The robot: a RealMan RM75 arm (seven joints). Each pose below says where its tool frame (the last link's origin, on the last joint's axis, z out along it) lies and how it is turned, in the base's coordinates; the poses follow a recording.
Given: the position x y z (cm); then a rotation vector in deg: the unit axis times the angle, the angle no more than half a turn.
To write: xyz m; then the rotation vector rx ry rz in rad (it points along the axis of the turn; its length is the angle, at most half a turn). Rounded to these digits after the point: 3 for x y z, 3 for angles.
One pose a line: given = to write
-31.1, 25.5, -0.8, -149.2, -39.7, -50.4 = -0.311, 0.255, -0.008, -2.604, -0.693, -0.880
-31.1, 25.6, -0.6, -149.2, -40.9, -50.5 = -0.311, 0.256, -0.006, -2.604, -0.714, -0.881
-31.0, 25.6, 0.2, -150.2, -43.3, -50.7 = -0.310, 0.256, 0.002, -2.621, -0.756, -0.885
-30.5, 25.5, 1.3, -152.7, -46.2, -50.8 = -0.305, 0.255, 0.013, -2.665, -0.806, -0.887
